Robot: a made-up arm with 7 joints.
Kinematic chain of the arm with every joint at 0, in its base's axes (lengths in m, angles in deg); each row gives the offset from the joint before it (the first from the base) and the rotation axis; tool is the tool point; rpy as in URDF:
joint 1: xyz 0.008 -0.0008 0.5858 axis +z
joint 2: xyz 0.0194 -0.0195 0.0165 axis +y
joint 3: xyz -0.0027 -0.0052 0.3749 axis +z
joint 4: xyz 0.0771 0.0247 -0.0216 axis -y
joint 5: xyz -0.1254 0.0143 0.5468 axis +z
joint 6: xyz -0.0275 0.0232 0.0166 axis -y
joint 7: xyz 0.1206 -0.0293 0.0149 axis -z
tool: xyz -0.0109 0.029 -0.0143 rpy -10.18 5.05 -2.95
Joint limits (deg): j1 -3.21..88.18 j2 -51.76..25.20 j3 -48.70..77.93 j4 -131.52..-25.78 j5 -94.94..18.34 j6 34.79..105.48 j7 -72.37..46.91
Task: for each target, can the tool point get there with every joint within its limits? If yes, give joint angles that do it. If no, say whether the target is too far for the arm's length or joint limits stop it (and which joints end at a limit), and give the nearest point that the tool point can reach.
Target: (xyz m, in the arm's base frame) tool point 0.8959 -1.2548 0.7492
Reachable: no: too far | nearest point 0.6804 -0.6314 0.7754 | short by 0.660 m
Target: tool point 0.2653 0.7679 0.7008
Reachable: yes | joints 73.31 13.72 -5.65 -108.35 -52.14 95.97 -45.69
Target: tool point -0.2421 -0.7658 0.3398
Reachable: no: joint limits stop it (at a limit: joint 1, joint 2, joint 3, joint 4, joint 6, joint 7) | nearest point 0.3334 -0.5264 0.4339 | short by 0.630 m
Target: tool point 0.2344 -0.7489 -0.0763
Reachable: no: joint limits stop it (at a limit: joint 1, joint 2, joint 3, joint 4, joint 5, joint 7) | nearest point 0.4069 -0.5245 0.3775 | short by 0.535 m
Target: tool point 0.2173 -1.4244 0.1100
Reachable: no: too far | nearest point 0.3987 -0.5657 0.4461 | short by 0.940 m
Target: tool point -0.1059 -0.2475 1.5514
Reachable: yes | joints 29.74 -45.81 -14.59 -51.76 -82.49 52.78 9.81
